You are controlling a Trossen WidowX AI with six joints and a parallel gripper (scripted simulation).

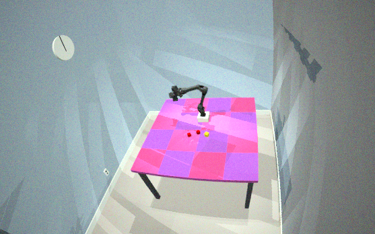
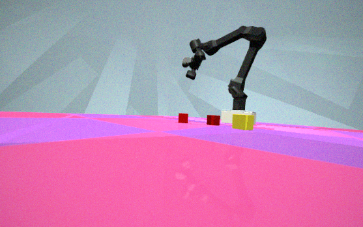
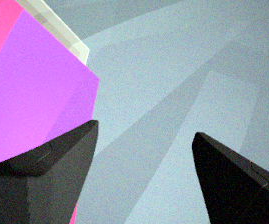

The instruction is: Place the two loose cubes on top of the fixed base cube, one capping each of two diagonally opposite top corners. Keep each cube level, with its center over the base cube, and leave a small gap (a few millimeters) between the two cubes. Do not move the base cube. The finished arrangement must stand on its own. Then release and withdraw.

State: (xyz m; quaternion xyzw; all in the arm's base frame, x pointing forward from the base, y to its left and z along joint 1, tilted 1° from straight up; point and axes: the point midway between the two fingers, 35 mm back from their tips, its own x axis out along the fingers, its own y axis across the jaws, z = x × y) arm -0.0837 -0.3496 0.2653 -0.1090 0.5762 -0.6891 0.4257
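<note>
My gripper tip is now 46 cm to the right of the yellow cube, 40 cm short of it and 30 cm above it.
</note>
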